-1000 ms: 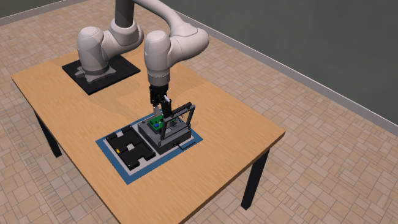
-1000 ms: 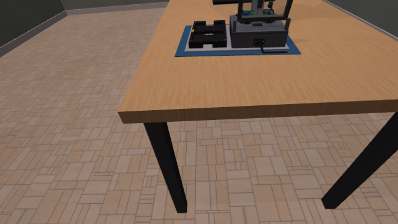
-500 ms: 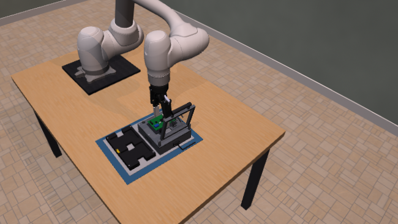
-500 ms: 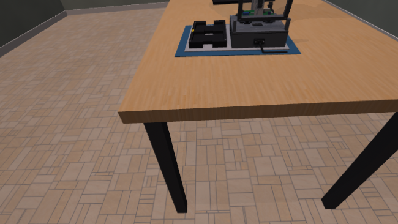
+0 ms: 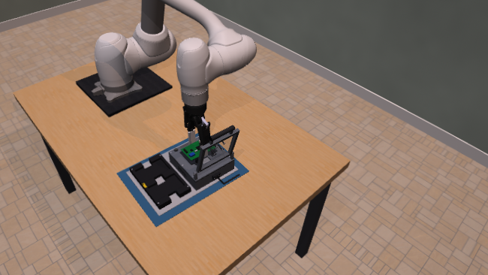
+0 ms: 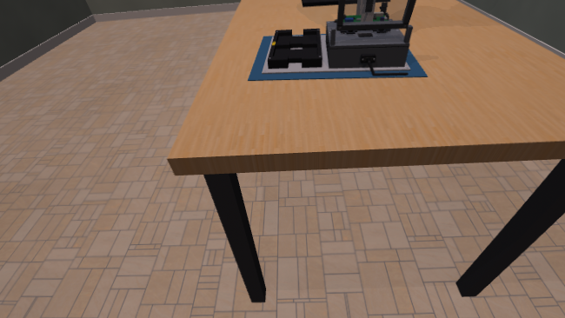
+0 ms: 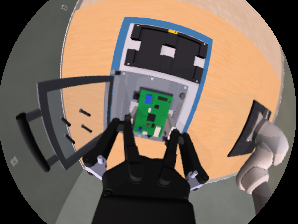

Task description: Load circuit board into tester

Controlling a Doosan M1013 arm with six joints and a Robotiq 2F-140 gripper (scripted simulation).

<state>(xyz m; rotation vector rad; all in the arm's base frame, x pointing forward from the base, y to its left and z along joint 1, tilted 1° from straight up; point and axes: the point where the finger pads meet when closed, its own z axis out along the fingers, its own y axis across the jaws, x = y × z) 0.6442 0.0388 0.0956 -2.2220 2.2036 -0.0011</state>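
My hand is 20 mm above the green circuit board. The rest, counted from my hand: latch hook (60 mm behind, 60 mm to the left, 20 mm below); then lid (130 mm ahead, 80 mm above).
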